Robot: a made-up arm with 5 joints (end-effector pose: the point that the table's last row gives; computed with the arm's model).
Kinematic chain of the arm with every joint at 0, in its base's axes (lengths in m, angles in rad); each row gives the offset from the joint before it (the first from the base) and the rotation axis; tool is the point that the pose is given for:
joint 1: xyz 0 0 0.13 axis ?
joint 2: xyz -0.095 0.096 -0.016 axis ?
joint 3: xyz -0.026 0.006 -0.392 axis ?
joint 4: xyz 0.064 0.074 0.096 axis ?
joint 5: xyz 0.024 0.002 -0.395 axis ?
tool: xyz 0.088 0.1 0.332
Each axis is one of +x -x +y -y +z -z.
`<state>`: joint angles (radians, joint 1 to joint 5).
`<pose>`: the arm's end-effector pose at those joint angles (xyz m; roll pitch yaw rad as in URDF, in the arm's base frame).
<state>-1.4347 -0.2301 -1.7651 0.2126 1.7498</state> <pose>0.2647 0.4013 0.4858 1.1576 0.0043 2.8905</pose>
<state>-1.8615 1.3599 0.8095 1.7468 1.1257</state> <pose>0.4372 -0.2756 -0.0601 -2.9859 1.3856 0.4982</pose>
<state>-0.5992 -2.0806 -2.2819 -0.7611 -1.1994</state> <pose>-0.0279 0.1329 -0.3541 3.1179 -0.2460 2.2591</pose>
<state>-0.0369 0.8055 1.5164 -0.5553 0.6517</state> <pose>-0.3292 0.2015 -0.6037 -2.0778 0.9840 -0.6427</pose>
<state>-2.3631 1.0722 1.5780 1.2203 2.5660</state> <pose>0.7187 -0.3771 0.0013 2.5167 0.3422 0.4944</pose>
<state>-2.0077 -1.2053 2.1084 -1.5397 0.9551</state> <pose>0.6999 0.4545 0.1750 -0.5303 0.9967 -0.6821</pose>
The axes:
joint 1: +y
joint 2: +z
joint 3: +y
joint 4: +z
joint 5: -x

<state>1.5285 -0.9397 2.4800 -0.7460 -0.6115</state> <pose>-0.4850 0.1051 0.3035 -1.8903 -1.0552 3.0045</pose>
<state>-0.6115 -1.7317 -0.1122 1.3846 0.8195</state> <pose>0.4845 0.2843 -0.2356 -0.6932 -0.5907 -0.4205</pose>
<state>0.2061 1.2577 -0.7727 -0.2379 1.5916</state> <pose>-0.4186 0.6277 -0.3172 -1.1638 -0.6118 0.8038</pose>
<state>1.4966 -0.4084 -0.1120 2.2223 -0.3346</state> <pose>-0.3628 0.2682 0.1512 1.7235 -0.2337 1.6585</pose>
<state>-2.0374 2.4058 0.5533 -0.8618 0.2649</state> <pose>0.6453 0.1496 0.0893 -2.6884 -0.2446 1.2983</pose>
